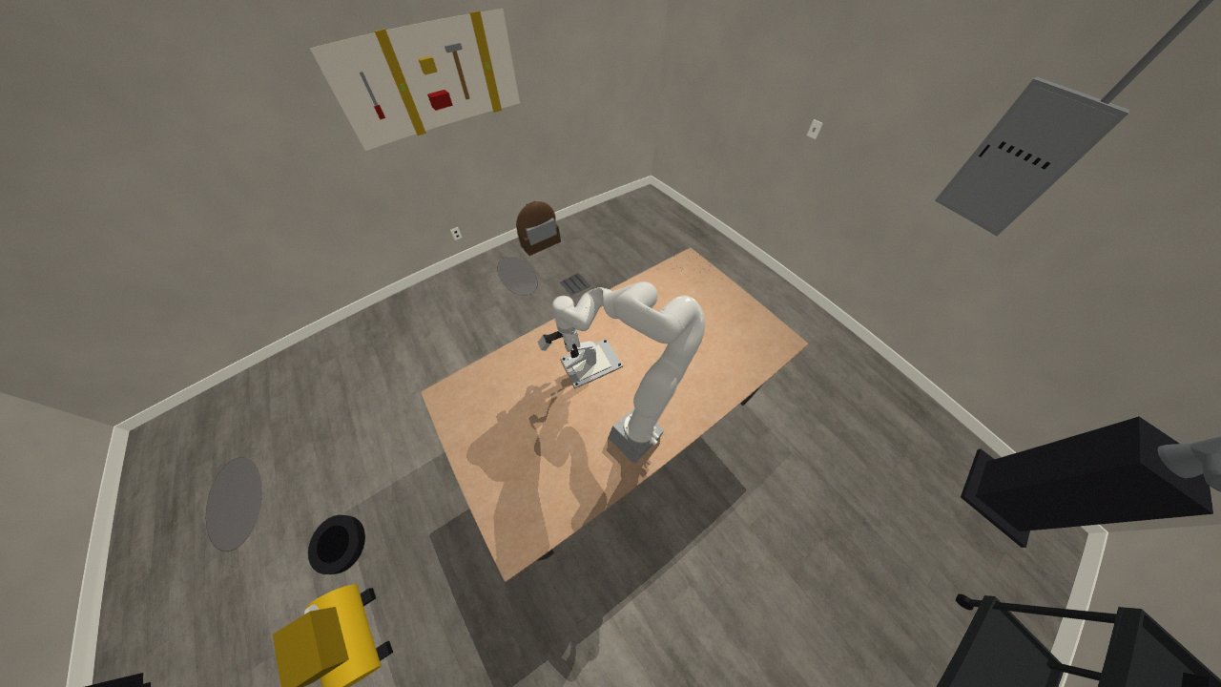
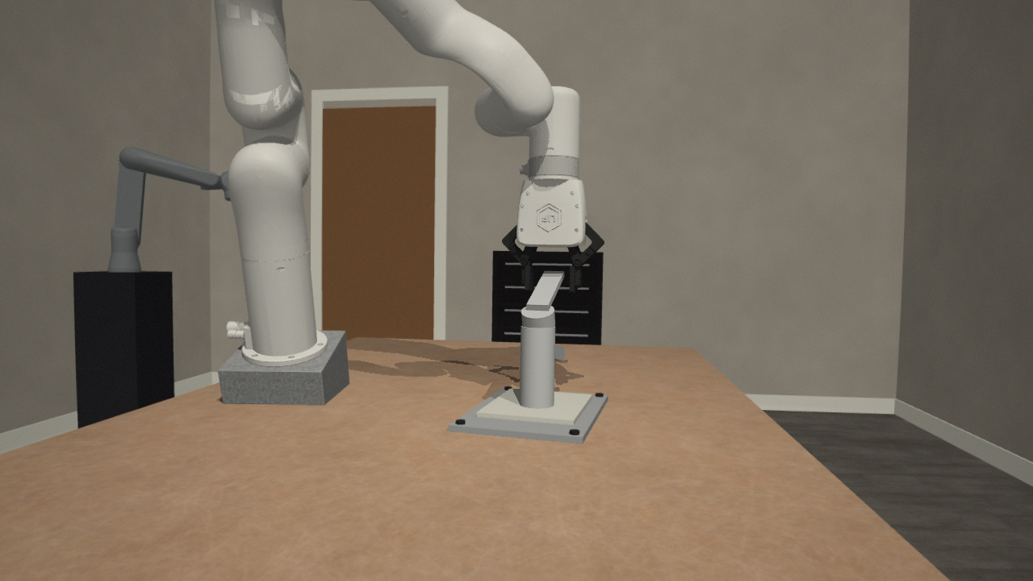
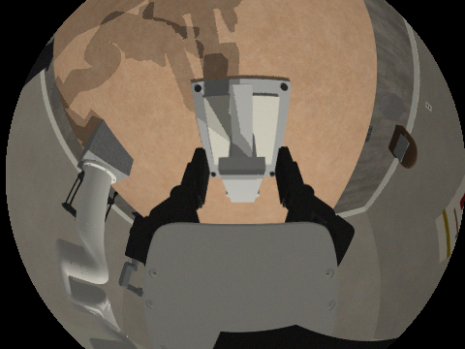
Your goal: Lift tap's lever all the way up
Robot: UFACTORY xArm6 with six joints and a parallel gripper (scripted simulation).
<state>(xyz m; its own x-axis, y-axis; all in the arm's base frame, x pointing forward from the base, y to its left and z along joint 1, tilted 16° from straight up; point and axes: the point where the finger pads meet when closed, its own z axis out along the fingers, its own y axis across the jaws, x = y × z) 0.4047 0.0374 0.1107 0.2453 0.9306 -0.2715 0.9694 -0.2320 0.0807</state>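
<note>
Now: hand 60 mm to the left of the tap lever, 30 mm above it and 10 mm past it.
</note>
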